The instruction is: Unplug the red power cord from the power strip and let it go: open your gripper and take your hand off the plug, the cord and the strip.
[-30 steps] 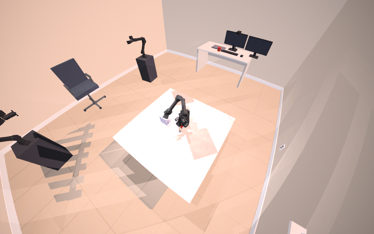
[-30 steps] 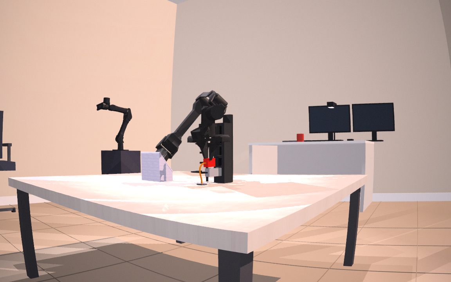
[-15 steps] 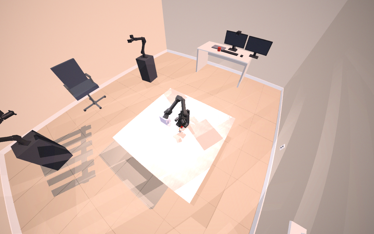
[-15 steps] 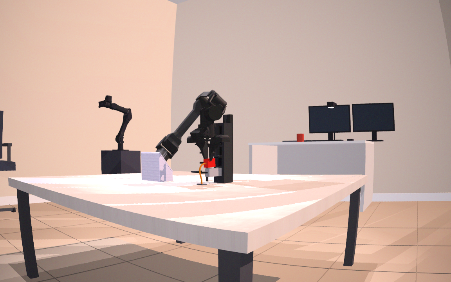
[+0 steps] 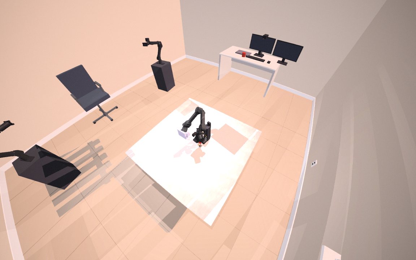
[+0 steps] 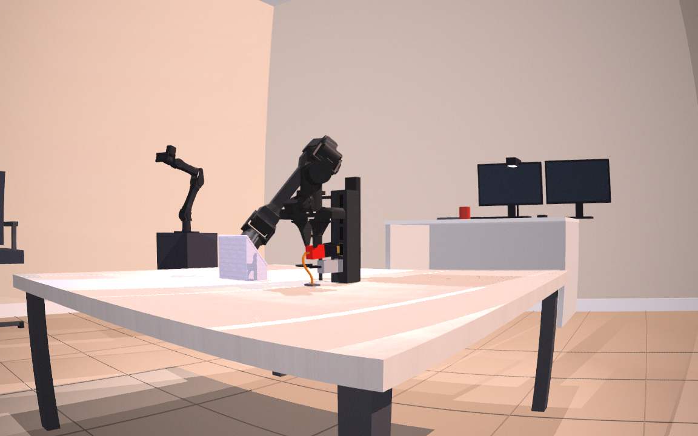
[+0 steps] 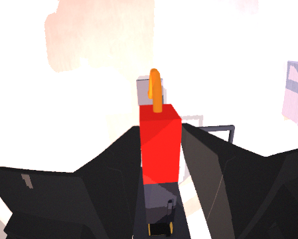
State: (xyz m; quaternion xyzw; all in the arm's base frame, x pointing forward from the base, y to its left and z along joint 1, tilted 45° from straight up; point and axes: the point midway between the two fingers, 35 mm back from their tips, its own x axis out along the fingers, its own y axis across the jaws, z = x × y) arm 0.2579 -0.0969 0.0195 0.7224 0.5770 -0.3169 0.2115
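Right now the red plug is 4 cm to the left of my gripper tip and 1 cm ahead of it.
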